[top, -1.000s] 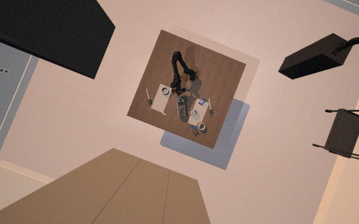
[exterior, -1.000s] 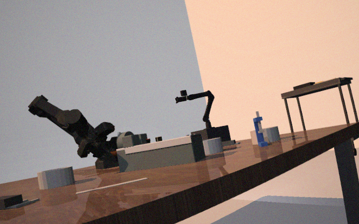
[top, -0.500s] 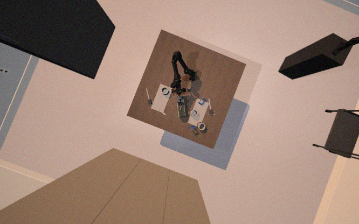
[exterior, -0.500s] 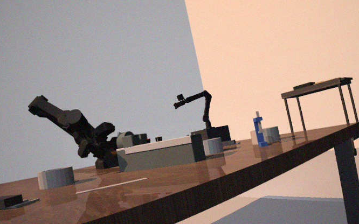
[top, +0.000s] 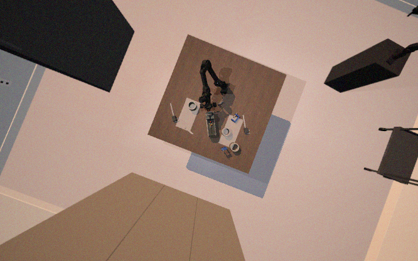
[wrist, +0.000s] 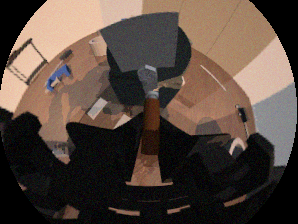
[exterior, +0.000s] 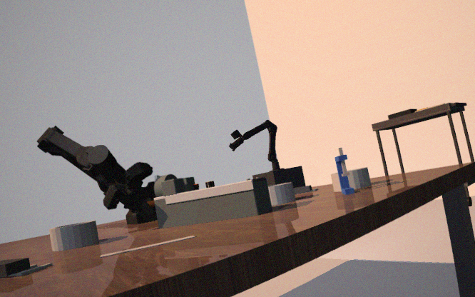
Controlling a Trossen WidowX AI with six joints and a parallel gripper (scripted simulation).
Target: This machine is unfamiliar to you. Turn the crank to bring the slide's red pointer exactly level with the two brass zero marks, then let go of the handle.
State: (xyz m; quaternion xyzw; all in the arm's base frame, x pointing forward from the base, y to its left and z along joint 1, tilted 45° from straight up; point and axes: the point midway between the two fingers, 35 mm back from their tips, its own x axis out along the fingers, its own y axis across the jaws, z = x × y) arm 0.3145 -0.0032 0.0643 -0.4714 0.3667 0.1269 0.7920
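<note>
My gripper tip is 100 mm short of the red pointer, 80 mm to the right of it and 50 mm below it. Also, from my gripper tip: crank handle: 30 mm above, 10 mm to the right, 10 mm behind; thin white rod: 310 mm ahead, 110 mm to the right, 30 mm below.
</note>
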